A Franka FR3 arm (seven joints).
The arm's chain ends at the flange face. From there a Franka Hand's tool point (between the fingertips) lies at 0.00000 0.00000 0.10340 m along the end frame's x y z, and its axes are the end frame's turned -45 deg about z.
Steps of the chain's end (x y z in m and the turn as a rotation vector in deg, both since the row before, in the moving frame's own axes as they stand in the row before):
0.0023 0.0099 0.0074 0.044 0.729 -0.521
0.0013 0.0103 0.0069 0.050 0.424 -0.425
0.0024 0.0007 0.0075 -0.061 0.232 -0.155
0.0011 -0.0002 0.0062 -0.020 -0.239 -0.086
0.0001 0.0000 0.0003 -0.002 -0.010 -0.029
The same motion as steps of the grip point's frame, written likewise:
-0.0044 0.0095 0.0074 -0.484 0.547 -0.521
-0.0058 0.0087 0.0069 -0.264 0.335 -0.425
0.0014 0.0026 0.0075 -0.207 0.121 -0.155
0.0006 0.0004 0.0062 0.155 -0.183 -0.086
0.0001 0.0001 0.0003 0.006 -0.008 -0.029

